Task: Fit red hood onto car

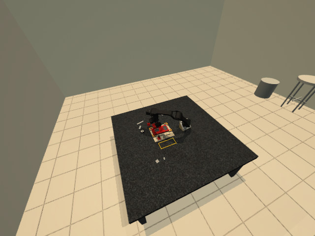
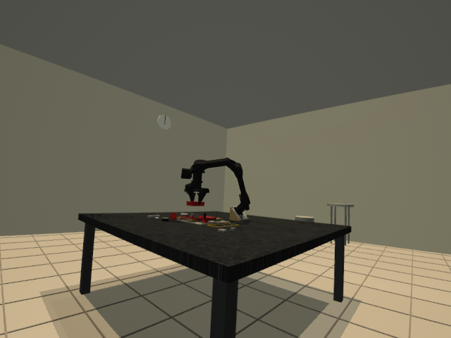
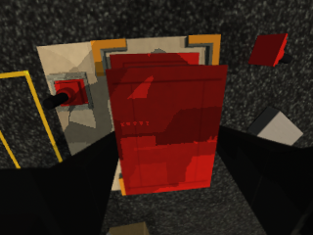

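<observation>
Right now my gripper tip is 40 mm past the beige jig, 20 mm to the right of it and 100 mm above it. Also, from my gripper tip: red hood: right at my gripper tip; wheel: 170 mm ahead, 80 mm to the right, 100 mm below.
</observation>
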